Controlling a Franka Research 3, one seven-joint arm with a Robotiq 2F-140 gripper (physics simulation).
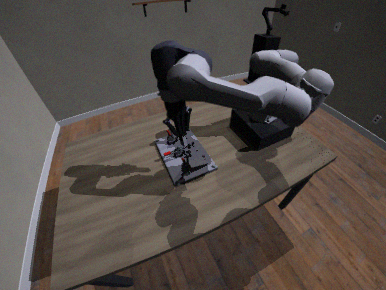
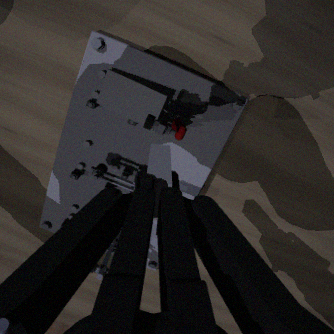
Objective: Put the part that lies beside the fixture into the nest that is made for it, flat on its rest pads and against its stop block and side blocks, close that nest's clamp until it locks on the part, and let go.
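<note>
The grey fixture plate point(image 1: 174, 165) point(image 2: 99, 126) lies near the middle of the table. The part point(image 1: 200, 163) point(image 2: 132, 97), a flat dark grey plate, lies in the nest near the plate's front edge. That nest's toggle clamp point(image 1: 185, 166) point(image 2: 180, 106) stands at the part's end and shows a short red handle tip point(image 1: 183, 160) point(image 2: 179, 132). I cannot tell whether the clamp is locked. My gripper point(image 1: 181, 141) point(image 2: 158, 159) is shut and empty. It hangs just above the plate's back half, behind that clamp.
A second clamp point(image 1: 177, 152) point(image 2: 116, 164) with a red handle point(image 1: 167, 153) lies across the plate's middle. A third red-handled clamp point(image 1: 169, 135) stands at the back. The robot's black base point(image 1: 258, 130) is to the right on the wooden table point(image 1: 120, 230) point(image 2: 50, 83).
</note>
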